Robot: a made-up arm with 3 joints. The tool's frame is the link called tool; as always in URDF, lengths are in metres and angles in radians. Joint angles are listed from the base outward. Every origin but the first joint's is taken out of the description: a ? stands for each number. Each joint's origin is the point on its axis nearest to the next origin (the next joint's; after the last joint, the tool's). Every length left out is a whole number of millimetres.
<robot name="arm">
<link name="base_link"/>
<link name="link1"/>
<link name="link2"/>
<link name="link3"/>
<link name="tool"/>
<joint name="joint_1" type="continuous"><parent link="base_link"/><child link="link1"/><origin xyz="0.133 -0.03 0.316" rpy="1.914 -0.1 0.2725"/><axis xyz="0 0 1"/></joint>
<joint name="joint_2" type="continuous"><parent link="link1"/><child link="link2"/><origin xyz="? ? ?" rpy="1.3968 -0.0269 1.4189"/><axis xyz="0 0 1"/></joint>
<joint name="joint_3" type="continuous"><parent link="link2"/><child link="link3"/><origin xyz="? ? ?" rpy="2.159 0.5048 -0.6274"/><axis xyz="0 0 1"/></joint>
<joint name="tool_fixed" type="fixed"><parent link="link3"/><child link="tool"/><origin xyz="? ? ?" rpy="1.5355 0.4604 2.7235"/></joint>
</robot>
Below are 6 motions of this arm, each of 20 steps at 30 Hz.
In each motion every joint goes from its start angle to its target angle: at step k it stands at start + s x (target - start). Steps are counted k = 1, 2, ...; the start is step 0. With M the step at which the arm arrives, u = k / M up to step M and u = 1 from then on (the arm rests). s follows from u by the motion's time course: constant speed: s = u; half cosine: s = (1 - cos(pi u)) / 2; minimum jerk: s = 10 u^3 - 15 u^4 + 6 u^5.
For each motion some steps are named. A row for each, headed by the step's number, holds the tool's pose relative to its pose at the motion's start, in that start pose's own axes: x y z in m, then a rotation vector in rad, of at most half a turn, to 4 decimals.
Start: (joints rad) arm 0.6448 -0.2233 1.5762
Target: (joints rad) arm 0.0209 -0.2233 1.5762
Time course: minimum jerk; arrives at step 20
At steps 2, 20:
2: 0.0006 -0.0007 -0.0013 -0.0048 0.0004 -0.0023
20: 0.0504 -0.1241 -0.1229 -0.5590 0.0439 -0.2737

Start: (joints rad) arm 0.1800 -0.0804 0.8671
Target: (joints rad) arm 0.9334 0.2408 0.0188
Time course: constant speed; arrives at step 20
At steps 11, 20:
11: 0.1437 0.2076 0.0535 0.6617 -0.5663 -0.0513
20: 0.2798 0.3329 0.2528 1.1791 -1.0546 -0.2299

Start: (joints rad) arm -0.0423 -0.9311 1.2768
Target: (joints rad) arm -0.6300 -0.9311 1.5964
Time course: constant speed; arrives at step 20
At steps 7, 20:
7: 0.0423 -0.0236 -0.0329 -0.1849 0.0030 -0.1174
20: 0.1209 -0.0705 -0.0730 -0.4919 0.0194 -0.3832

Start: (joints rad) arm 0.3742 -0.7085 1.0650
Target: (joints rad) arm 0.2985 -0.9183 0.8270
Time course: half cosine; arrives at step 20
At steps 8, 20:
8: 0.0208 0.0125 -0.0222 -0.0010 -0.0502 -0.0707
20: 0.0667 0.0281 -0.0649 -0.0148 -0.1554 -0.2014

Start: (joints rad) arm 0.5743 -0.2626 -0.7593
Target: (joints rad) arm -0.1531 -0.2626 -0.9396
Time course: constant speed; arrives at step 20
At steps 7, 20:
7: -0.0317 -0.1197 0.0455 0.0343 0.0573 0.2257
20: -0.0112 -0.3413 0.1322 0.1282 0.1854 0.6328

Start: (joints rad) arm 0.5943 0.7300 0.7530
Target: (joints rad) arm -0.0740 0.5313 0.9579
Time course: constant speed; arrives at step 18
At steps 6, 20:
6: -0.0830 -0.0624 0.0549 -0.1748 0.2545 0.0316
20: -0.1833 -0.1665 0.2166 -0.5630 0.7316 0.0933

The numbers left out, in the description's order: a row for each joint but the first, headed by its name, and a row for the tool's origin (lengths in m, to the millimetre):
joint_2: -0.309 0.004 0
joint_3: -0.199 -0.036 0
tool: 0.151 -0.258 0

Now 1 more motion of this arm.
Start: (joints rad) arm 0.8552 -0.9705 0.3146
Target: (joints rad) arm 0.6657 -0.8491 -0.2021
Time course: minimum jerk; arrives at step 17
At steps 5, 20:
5: 0.0169 -0.0044 -0.0290 0.0282 -0.0923 0.0211
20: 0.1346 -0.0121 -0.1473 0.2104 -0.5698 0.1614

